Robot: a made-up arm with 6 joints.
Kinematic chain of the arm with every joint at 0, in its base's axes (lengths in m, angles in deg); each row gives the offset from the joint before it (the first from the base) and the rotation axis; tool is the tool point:
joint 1: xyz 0 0 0.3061 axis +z
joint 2: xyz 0 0 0 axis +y
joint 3: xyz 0 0 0.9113 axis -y
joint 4: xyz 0 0 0 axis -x
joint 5: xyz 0.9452 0 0 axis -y
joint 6: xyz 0 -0.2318 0 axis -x
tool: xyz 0 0 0
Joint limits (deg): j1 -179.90..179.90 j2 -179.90..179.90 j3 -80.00..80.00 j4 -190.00..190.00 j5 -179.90..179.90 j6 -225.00..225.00
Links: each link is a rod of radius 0.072 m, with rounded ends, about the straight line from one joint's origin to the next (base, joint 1, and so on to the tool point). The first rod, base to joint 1, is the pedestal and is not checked.
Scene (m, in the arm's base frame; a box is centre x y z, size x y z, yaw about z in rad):
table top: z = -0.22
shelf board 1: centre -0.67 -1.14 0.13 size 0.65 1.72 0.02 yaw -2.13
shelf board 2: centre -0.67 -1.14 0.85 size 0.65 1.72 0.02 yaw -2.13
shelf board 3: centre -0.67 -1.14 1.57 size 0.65 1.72 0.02 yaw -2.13
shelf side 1: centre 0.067 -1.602 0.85 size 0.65 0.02 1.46 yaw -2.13
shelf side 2: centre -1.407 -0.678 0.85 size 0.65 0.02 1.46 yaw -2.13
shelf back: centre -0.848 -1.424 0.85 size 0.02 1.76 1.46 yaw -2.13
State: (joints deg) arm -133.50 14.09 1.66 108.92 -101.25 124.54
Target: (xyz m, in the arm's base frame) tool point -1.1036 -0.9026 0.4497
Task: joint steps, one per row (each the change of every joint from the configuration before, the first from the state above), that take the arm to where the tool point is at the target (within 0.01 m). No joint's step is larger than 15 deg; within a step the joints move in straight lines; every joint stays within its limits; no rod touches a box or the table.
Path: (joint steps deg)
1: -3.27 -13.74 -13.82 -0.03 0.00 0.00
2: -3.26 -13.75 -13.82 -0.04 0.00 0.00
3: -9.12 14.03 -11.04 -1.27 0.00 0.00
4: -9.11 14.03 -11.04 -1.27 0.00 0.00
5: 4.91 9.17 14.62 0.42 0.00 0.00
6: 4.90 9.17 14.62 0.42 0.00 0.00
7: 4.91 9.18 14.62 0.43 0.00 0.00

